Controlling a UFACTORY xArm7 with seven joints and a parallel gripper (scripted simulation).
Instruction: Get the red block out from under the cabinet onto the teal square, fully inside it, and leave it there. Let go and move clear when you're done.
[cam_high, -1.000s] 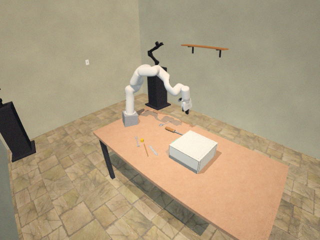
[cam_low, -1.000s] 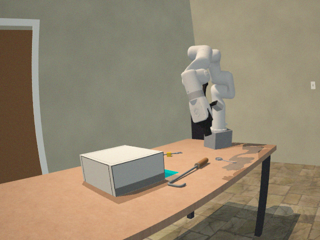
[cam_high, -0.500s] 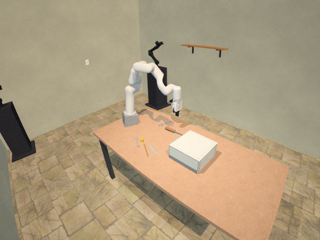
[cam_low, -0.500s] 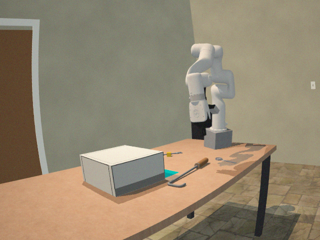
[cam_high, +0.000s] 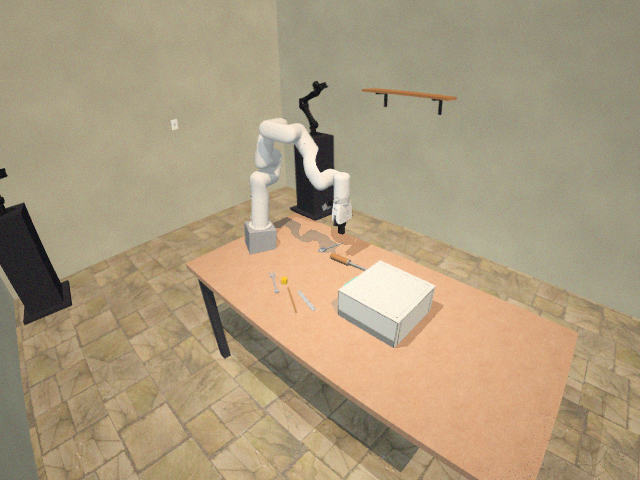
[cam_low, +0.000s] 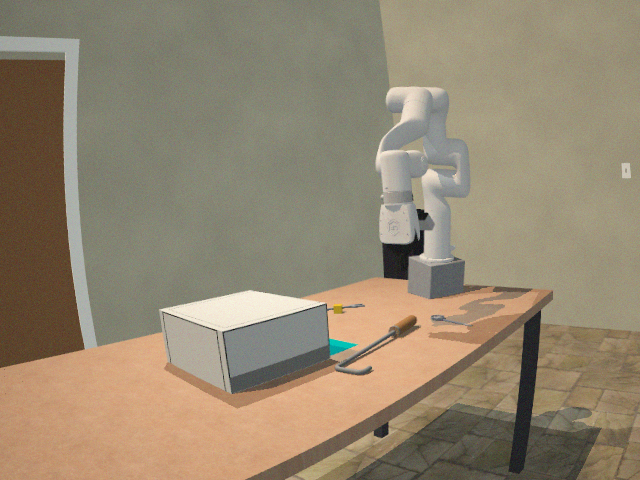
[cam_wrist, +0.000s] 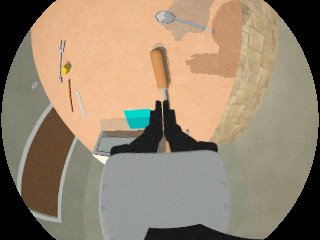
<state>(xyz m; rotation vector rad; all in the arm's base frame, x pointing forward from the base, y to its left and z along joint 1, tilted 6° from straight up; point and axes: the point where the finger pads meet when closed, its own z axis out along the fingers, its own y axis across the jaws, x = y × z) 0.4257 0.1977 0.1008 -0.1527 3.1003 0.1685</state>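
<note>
Right now my hand is 12 cm short of the long tool, 6 cm to the right of it and 18 cm above it. From my hand the other things lie so: teal square 20 cm ahead, 8 cm to the right, 19 cm below; then spoon 15 cm behind, 3 cm to the left, 18 cm below; then yellow cube 5 cm behind, 32 cm to the right, 18 cm below.
</note>
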